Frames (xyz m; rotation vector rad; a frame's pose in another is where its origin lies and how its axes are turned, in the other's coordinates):
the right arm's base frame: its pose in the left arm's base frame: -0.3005 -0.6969 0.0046 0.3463 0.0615 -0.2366
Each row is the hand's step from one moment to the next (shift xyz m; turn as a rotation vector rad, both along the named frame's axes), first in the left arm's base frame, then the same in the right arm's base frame.
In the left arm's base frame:
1: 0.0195 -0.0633 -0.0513 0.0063 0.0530 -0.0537
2: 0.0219 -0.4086 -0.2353 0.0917 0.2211 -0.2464
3: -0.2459 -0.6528 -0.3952 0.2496 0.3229 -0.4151
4: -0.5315 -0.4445 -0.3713 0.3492 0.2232 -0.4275
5: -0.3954 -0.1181 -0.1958 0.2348 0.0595 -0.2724
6: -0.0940 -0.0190 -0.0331 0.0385 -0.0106 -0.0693
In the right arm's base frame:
1: 0.0379 -0.0700 -0.0261 -0.0001 0.0323 -0.0685
2: 0.1343 -0.4453 -0.0803 0.0652 0.1429 -0.3055
3: -0.0561 -0.7852 -0.1518 0.2130 0.2183 -0.4958
4: -0.3813 -0.6557 -0.2064 0.3328 0.1471 -0.4713
5: -0.3383 -0.2672 -0.1510 0.2421 0.0211 -0.2717
6: -0.0838 -0.0508 -0.0264 0.0466 -0.0232 -0.0607

